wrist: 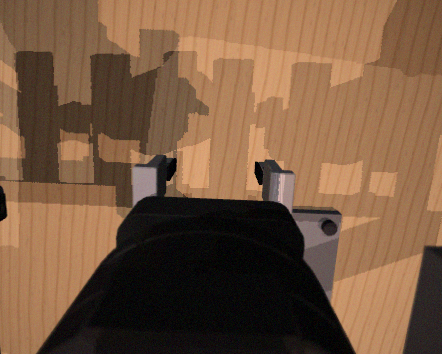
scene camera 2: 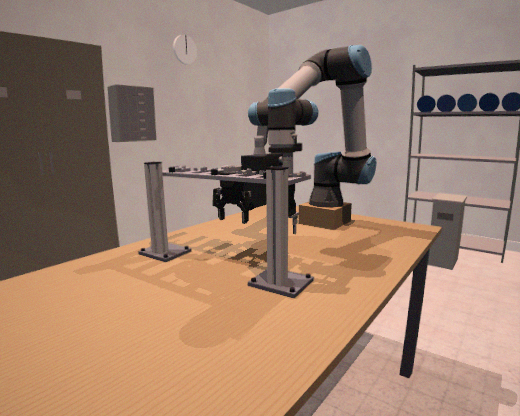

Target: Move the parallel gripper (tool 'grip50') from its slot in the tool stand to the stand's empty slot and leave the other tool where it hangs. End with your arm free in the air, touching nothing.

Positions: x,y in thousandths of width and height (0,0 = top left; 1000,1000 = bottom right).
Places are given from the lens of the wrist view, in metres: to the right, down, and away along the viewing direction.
gripper finger (wrist: 630,524): 0.03, 0.00, 0.16
